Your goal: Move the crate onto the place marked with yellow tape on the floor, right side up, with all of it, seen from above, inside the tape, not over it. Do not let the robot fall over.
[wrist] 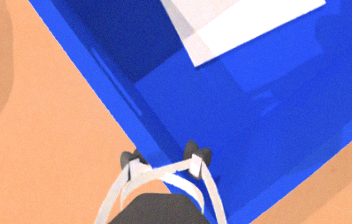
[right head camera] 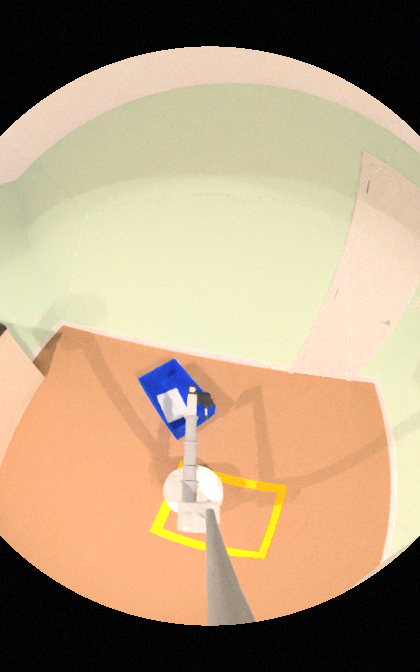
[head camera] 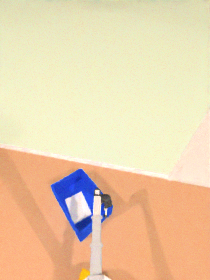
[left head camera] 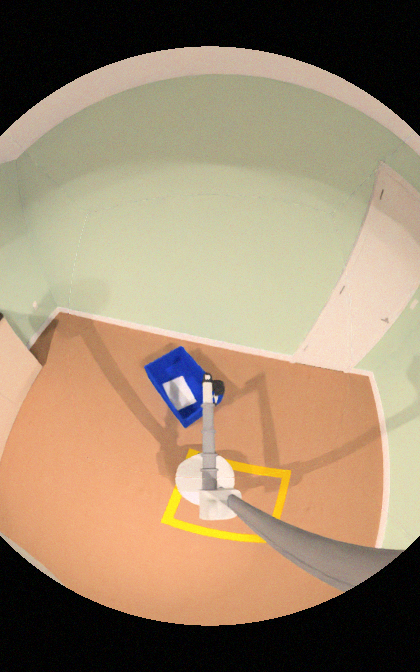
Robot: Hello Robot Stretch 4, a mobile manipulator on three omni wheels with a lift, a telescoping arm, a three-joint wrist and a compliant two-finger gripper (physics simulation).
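Places are measured from the robot's base along level axes (x down, y left, z ahead), in millimetres.
Pixels of known places: gripper, between the fingertips: [wrist: 166, 154] [head camera: 105, 213] [left head camera: 213, 401].
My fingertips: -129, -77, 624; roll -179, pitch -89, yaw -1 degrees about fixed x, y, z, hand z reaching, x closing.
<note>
Behind a point stands the place of what it marks, as x, y, z.
The blue crate [head camera: 70, 187] {10, 353, 986} [left head camera: 165, 367] {-9, 370, 1000} [right head camera: 157, 380] [wrist: 165, 105] {10, -13, 616} is right side up, turned askew to the wall, with a white patch [head camera: 78, 207] {1, 216, 737} [left head camera: 179, 393] {1, 214, 738} [right head camera: 171, 405] [wrist: 260, 30] {1, 137, 793} inside. My gripper [head camera: 106, 212] {-129, -77, 624} [left head camera: 216, 398] {-129, -77, 624} [right head camera: 206, 412] [wrist: 166, 154] {-129, -77, 624} is shut on the crate's long side wall near a corner, one finger outside and one inside. The frames do not clearly show whether the crate touches the floor. The yellow tape [head camera: 84, 274] {28, 96, 216} [left head camera: 283, 492] {28, -651, -219} [right head camera: 274, 522] outlines a place nearer the robot; the crate is outside it. My arm and a round white robot part hide some tape.
A green wall [head camera: 100, 75] {-1233, 2, 1363} [left head camera: 200, 250] {-1012, 81, 1380} [right head camera: 200, 260] stands close behind the crate. A pale door [left head camera: 370, 260] {-1327, -1165, 1084} [right head camera: 360, 270] is at the right. A pale cabinet [left head camera: 15, 390] {-186, 2036, 388} [right head camera: 15, 400] stands at the left edge. The grey mast [right head camera: 220, 575] crosses the lower part of the right head view.
</note>
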